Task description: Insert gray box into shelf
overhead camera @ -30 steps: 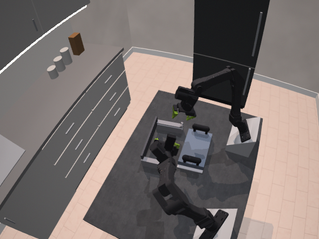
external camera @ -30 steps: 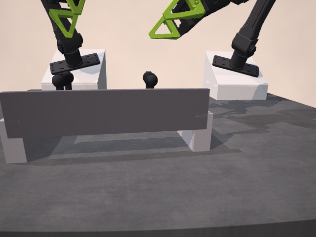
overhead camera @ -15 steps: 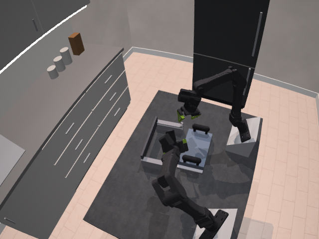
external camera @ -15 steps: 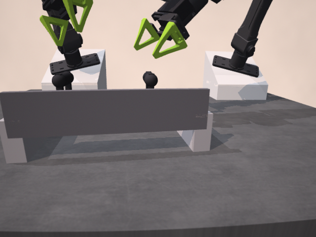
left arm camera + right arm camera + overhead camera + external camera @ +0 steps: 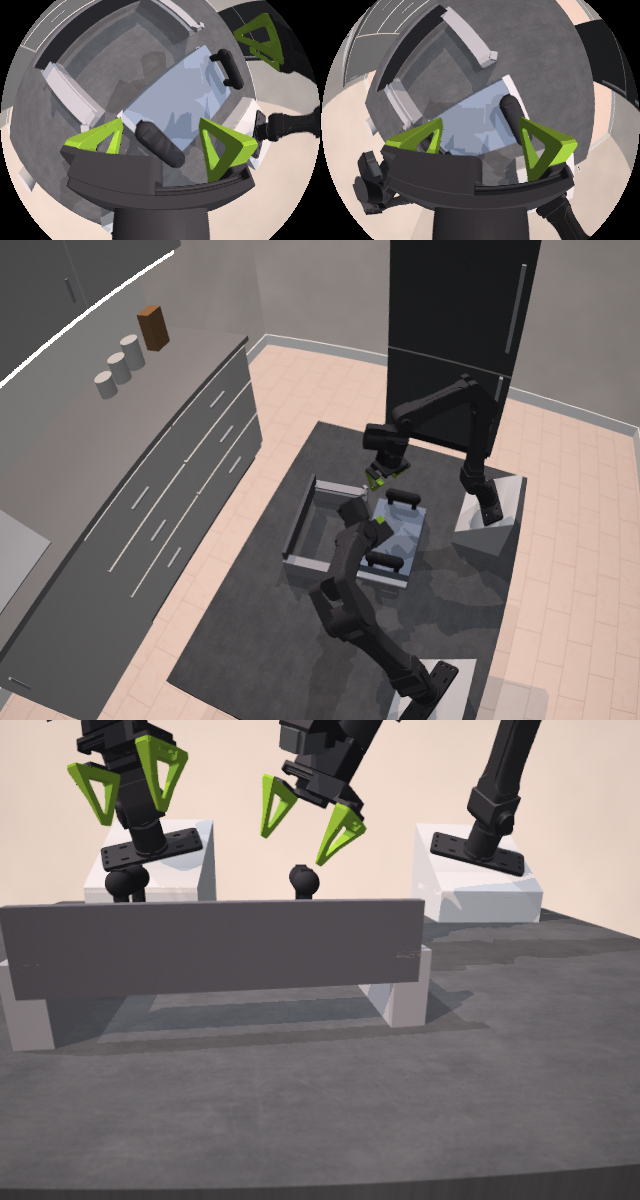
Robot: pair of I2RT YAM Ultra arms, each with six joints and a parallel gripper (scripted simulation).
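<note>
My right gripper is now 7 cm past the gray box, 9 cm to the right of it and 14 cm above it. Round my right hand: shelf back plate 23 cm ahead, 15 cm to the left, 11 cm below.
Now: left hand 5 cm past the gray box, 11 cm to the left of it and 10 cm above it. From my left hand the other things lie so: shelf back plate: 25 cm ahead, 5 cm to the right, 7 cm below.
</note>
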